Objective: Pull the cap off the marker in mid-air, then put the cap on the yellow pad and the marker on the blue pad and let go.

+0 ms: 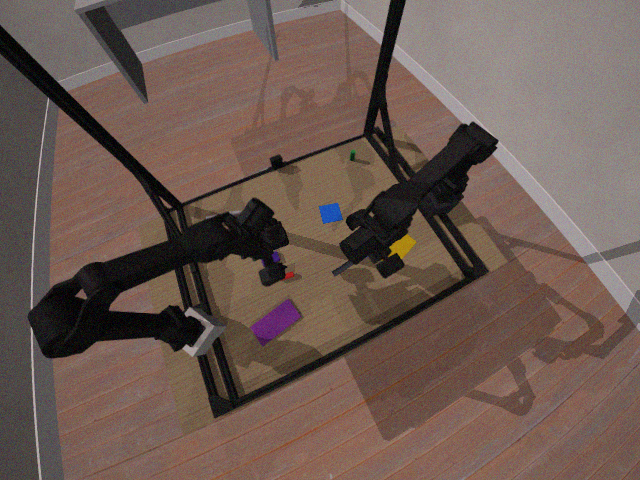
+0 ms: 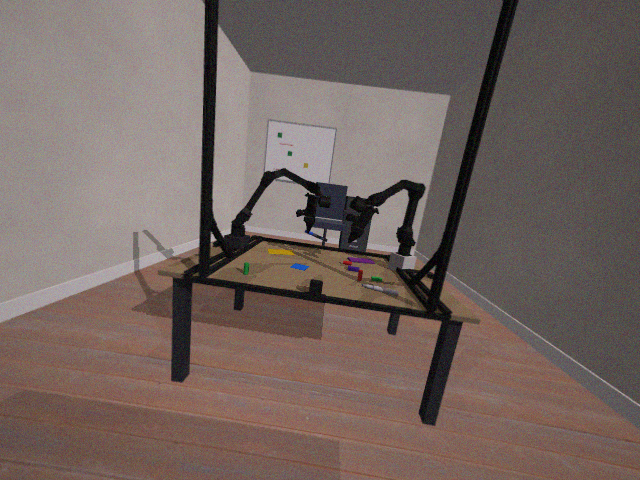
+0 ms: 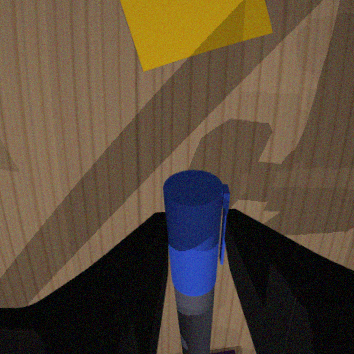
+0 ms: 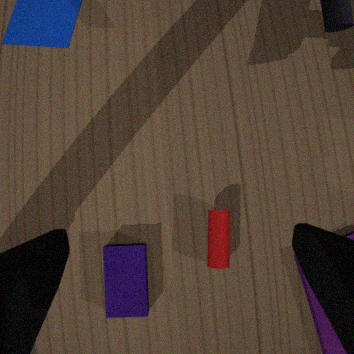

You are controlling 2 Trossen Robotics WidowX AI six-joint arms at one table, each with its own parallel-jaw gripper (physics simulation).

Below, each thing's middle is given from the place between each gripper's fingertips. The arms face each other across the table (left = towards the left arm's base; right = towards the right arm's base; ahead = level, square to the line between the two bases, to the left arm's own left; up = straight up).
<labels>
My left gripper is now 10 mm to the left of the blue cap [image 3: 192, 198]. The rest, counted from my left hand: purple pad [image 1: 284, 315] (340 mm to the right, 130 mm below, 30 mm ahead); dark purple block [image 4: 124, 265] (260 mm to the right, 170 mm behind, 130 mm below).
My right hand is 13 cm above the dark purple block, 5 cm past it and 4 cm to the left of it. From my right hand the other things lie so: purple pad (15 cm ahead, 13 cm below, 12 cm to the right); then blue cap (22 cm to the left, 12 cm ahead).
</labels>
